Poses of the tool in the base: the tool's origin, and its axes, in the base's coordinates. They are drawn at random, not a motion.
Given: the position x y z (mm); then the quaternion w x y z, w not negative.
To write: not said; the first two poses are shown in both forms.
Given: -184, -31, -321, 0.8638, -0.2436, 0.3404, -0.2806
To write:
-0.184, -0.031, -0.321
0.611, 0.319, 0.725
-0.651, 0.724, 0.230
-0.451, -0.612, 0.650

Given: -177, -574, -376, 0.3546, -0.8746, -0.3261, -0.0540
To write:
-0.177, -0.574, -0.376
0.781, 0.609, -0.137
0.532, -0.536, 0.656
0.326, -0.585, -0.743

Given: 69, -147, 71, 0.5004, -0.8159, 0.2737, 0.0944
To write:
0.069, -0.147, 0.071
0.832, -0.541, 0.120
-0.352, -0.349, 0.868
-0.428, -0.765, -0.481

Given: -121, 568, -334, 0.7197, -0.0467, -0.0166, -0.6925
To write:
-0.121, 0.568, -0.334
0.040, 0.998, 0.041
-0.995, 0.037, 0.090
0.089, -0.044, 0.995

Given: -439, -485, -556, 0.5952, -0.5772, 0.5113, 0.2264
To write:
-0.439, -0.485, -0.556
0.375, -0.860, 0.347
-0.321, 0.231, 0.919
-0.870, -0.456, -0.189

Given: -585, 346, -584, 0.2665, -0.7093, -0.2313, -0.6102
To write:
-0.585, 0.346, -0.584
0.148, 0.653, 0.742
0.003, -0.751, 0.660
0.989, -0.096, -0.113

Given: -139, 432, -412, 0.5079, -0.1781, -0.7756, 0.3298
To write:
-0.139, 0.432, -0.412
-0.421, -0.059, -0.905
0.611, 0.719, -0.331
0.670, -0.692, -0.267

